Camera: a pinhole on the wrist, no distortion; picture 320 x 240 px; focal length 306.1 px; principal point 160.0 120.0 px. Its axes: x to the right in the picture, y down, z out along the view. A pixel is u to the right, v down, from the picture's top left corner.
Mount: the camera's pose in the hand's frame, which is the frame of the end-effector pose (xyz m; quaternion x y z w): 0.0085 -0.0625 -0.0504 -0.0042 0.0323 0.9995 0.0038
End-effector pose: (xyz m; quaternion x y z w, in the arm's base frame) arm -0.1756 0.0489 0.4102 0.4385 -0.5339 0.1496 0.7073
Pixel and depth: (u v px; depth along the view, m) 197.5 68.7 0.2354
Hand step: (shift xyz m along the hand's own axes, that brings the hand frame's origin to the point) -0.0219 -0.0077 0.1817
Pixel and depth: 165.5 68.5 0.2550
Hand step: 0.0022 -0.0032 0.2013
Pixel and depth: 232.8 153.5 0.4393
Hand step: -0.0999 -0.0813 0.3902
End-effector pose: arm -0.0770 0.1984 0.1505 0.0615 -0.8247 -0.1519 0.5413
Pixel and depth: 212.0 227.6 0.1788
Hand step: -0.0238 -0.1134 0.1318
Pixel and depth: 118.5 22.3 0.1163
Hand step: 0.0236 -0.0181 0.0634
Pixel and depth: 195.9 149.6 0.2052
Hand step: -0.0174 -0.0689 0.1554
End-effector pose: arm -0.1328 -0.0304 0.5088 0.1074 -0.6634 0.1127 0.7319
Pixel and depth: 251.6 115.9 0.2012
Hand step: -0.0533 -0.0464 0.1497
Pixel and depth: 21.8 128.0 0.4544
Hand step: 0.2098 -0.0465 0.4056
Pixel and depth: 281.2 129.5 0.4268
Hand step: -0.1641 -0.0469 0.3749
